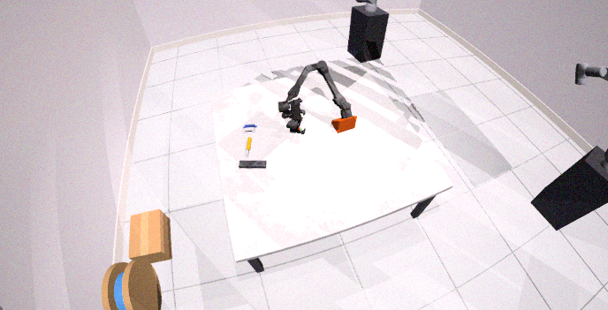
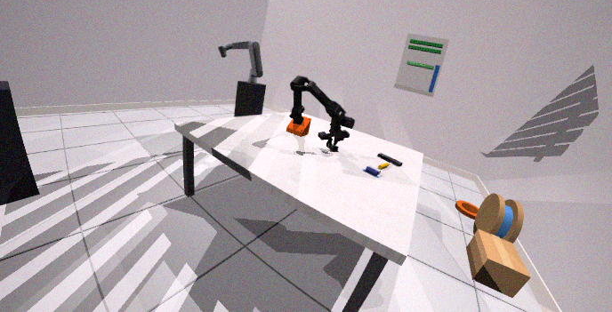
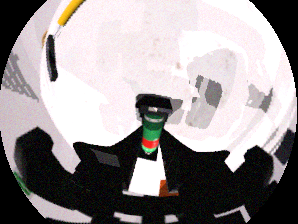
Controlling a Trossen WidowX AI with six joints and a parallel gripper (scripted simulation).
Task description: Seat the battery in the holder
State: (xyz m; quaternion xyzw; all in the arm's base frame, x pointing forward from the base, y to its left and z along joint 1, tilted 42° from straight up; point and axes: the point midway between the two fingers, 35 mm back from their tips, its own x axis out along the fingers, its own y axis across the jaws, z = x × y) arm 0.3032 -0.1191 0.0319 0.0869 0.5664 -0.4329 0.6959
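The battery lies 1 cm above my gripper tip. Round my gripper tip: yellow screwdriver: 34 cm ahead, 1 cm to the left.
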